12 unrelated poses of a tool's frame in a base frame.
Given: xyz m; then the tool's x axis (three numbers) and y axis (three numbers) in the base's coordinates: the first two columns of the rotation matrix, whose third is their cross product.
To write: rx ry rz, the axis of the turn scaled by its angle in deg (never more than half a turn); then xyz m. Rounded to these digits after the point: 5 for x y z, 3 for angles.
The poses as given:
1: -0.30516, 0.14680, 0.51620, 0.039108, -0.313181, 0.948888, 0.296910, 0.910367, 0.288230
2: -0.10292, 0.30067, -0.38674, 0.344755, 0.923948, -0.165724, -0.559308, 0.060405, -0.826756
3: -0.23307, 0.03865, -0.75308, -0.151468, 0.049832, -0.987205, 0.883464, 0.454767, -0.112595
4: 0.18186, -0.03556, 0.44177, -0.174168, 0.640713, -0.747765, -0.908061, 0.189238, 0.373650
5: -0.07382, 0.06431, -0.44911, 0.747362, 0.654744, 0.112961, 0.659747, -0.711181, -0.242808
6: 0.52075, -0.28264, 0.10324, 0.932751, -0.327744, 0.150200, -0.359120, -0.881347, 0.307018
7: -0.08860, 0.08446, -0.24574, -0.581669, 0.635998, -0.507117, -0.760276, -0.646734, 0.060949
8: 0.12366, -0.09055, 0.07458, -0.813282, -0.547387, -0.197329, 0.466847, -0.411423, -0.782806
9: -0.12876, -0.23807, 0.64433, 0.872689, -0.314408, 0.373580, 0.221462, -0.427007, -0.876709
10: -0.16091, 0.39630, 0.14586, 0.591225, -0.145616, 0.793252, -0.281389, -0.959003, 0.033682
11: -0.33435, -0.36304, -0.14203, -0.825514, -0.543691, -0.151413, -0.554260, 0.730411, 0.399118
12: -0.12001, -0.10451, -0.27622, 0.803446, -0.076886, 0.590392, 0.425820, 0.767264, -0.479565
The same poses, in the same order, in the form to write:
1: 0.780, -83.570, -26.792, -0.30516, 0.14680, 0.51620
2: -55.212, -26.960, 67.991, -0.10292, 0.30067, -0.38674
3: 48.360, 89.079, -51.910, -0.23307, 0.03865, -0.75308
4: -19.471, 59.325, 81.406, 0.18186, -0.03556, 0.44177
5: -153.557, -58.985, -1.540, -0.07382, 0.06431, -0.44911
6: 157.962, -28.903, 7.657, 0.52075, -0.28264, 0.10324
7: -32.882, 19.901, 127.517, -0.08860, 0.08446, -0.24574
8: -6.790, 68.436, -127.441, 0.12366, -0.09055, 0.07458
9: -110.122, 3.933, -34.218, -0.12876, -0.23807, 0.64433
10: 152.467, -20.614, 74.784, -0.16091, 0.39630, 0.14586
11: -52.716, 166.138, 39.012, -0.33435, -0.36304, -0.14203
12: -36.917, -33.287, -16.625, -0.12001, -0.10451, -0.27622
